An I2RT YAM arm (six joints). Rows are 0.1 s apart.
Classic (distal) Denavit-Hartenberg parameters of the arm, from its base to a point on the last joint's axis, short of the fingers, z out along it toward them. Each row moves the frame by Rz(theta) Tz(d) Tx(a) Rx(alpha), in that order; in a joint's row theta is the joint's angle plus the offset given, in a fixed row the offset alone. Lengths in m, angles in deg.
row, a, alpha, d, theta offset
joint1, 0.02, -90, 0.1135, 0
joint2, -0.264, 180, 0, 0
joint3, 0.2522, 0, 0, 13.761
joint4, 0.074, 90, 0, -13.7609
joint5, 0, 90, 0, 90
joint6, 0, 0, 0.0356, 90
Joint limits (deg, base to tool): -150..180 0..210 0..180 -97..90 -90..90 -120..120
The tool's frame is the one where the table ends.
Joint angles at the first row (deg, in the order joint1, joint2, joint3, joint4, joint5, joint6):
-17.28, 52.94, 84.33, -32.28, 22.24, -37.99
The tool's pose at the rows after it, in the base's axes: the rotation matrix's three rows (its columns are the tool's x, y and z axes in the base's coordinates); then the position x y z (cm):
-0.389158 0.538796 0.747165; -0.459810 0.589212 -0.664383; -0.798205 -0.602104 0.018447; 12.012 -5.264 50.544
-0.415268 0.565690 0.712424; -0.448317 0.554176 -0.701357; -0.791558 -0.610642 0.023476; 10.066 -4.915 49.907
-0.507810 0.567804 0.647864; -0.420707 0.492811 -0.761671; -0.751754 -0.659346 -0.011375; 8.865 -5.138 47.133
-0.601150 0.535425 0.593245; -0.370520 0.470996 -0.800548; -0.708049 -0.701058 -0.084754; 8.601 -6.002 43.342
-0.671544 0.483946 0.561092; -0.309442 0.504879 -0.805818; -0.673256 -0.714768 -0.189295; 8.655 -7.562 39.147
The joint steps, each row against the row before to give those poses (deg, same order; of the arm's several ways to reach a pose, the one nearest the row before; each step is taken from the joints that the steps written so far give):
0.06, -2.20, -0.04, -0.11, 2.18, 0.48
-0.58, -3.89, -2.25, -1.29, 2.32, -0.82
-2.50, -5.13, -7.39, 0.00, 2.57, -2.56
-5.61, -4.06, -8.77, -0.02, -1.87, -1.29
-9.27, -2.45, -8.68, 0.11, -7.85, -0.60

